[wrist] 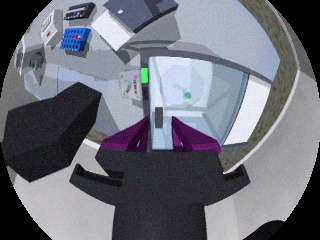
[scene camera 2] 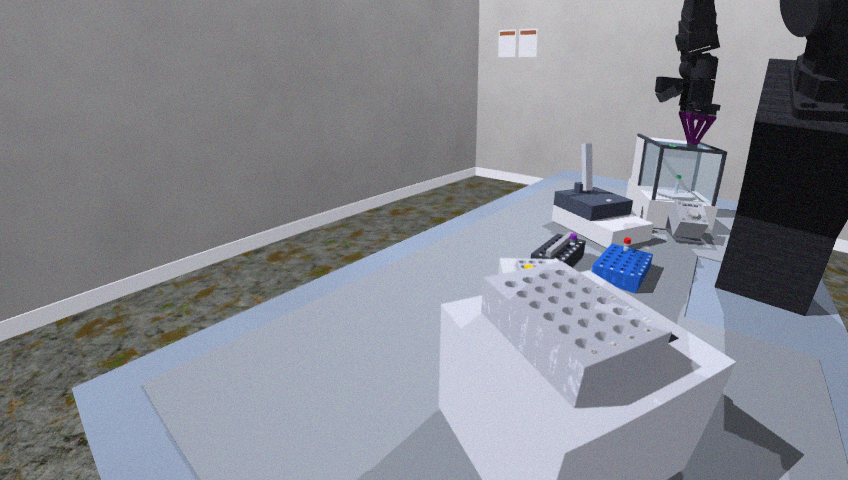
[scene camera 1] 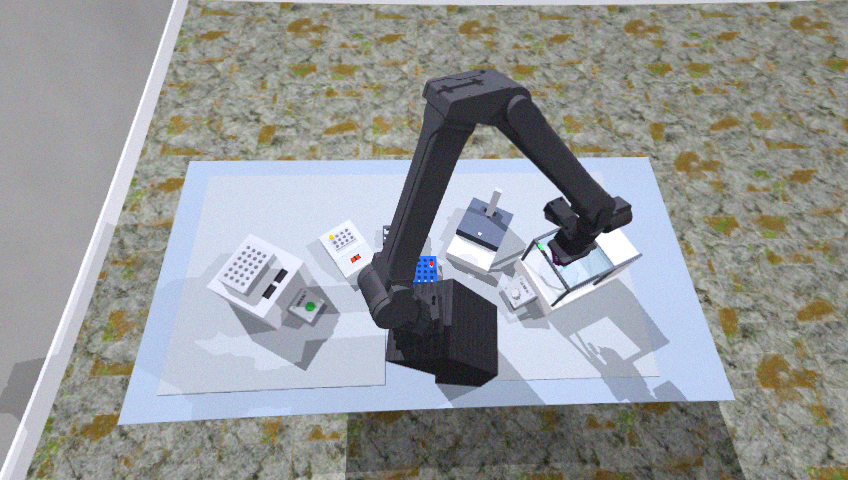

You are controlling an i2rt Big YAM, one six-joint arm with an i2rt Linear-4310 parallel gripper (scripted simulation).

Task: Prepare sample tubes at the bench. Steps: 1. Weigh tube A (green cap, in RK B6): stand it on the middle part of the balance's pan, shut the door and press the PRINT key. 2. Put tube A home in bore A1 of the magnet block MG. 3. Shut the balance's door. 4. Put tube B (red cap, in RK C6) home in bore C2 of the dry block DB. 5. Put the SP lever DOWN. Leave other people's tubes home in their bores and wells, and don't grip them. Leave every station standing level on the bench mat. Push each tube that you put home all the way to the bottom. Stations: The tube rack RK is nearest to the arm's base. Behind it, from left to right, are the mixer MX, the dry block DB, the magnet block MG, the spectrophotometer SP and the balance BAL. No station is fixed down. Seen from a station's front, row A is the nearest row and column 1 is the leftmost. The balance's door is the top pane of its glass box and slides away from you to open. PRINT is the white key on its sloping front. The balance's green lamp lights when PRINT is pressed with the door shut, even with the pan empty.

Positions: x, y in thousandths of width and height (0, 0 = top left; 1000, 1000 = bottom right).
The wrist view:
gripper: 502, 502
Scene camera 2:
gripper: 817, 299
magnet block: 655, 518
blue rack: 733, 574
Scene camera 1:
gripper: 659, 543
dry block: 412, 524
